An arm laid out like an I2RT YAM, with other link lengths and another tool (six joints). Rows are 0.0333 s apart.
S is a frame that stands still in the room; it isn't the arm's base.
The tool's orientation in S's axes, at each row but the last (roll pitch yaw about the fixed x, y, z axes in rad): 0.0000 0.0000 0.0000; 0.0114 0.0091 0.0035; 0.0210 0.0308 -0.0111; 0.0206 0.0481 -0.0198; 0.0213 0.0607 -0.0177; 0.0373 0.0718 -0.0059
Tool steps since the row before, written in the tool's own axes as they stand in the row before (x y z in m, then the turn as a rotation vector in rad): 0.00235 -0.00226 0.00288 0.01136 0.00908 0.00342; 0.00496 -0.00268 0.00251 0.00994 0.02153 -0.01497; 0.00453 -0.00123 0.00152 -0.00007 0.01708 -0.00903; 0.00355 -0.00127 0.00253 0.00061 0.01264 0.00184; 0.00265 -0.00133 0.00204 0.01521 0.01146 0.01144; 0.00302 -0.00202 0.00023 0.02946 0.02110 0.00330
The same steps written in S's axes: 0.00235 -0.00226 0.00288 0.01136 0.00908 0.00342; 0.00499 -0.00269 0.00243 0.00973 0.02173 -0.01481; 0.00456 -0.00131 0.00135 -0.00015 0.01727 -0.00866; 0.00364 -0.00139 0.00233 0.00096 0.01258 0.00207; 0.00274 -0.00142 0.00185 0.01609 0.01093 0.01074; 0.00301 -0.00204 -0.00006 0.02980 0.02079 0.00196
